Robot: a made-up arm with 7 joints.
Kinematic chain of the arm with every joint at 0, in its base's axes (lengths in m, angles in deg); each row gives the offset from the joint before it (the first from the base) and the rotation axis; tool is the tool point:
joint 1: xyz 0 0 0.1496 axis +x
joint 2: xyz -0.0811 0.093 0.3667 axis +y
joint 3: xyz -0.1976 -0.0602 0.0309 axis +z
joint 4: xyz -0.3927 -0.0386 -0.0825 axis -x
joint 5: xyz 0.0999 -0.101 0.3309 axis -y
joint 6: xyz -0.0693 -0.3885 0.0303 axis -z
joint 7: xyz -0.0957 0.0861 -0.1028 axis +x
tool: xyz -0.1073 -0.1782 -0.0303
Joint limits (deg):
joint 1: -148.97..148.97
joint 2: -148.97..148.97
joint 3: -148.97..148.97
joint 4: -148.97..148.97
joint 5: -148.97..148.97
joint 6: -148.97..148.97
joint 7: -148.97..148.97
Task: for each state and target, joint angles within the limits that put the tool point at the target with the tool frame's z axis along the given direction. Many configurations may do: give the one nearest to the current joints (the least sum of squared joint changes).
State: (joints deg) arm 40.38 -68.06 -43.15 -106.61 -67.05 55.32 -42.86
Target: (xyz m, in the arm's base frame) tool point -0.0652 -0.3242 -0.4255 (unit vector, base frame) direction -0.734 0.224 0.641
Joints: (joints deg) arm 17.68 -72.43 -26.06 -75.08 -67.40 15.72 -91.10
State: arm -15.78 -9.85 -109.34 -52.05 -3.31 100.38 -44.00
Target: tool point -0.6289 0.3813 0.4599 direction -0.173 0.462 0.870
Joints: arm -8.45 -0.12 -94.76 -23.67 5.88 131.51 16.82
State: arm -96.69 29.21 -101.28 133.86 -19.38 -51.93 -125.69
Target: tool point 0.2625 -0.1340 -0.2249 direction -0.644 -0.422 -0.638
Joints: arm -83.66 44.89 -92.97 141.17 -51.64 -51.90 -97.06
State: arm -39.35 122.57 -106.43 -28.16 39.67 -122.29 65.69
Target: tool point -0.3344 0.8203 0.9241 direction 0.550 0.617 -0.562
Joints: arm -17.70 118.74 -148.56 -67.22 59.25 -125.90 37.45
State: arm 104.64 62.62 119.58 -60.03 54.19 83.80 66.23
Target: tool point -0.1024 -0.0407 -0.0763 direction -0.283 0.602 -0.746
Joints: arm 128.42 45.26 86.24 -41.70 46.26 87.27 57.73
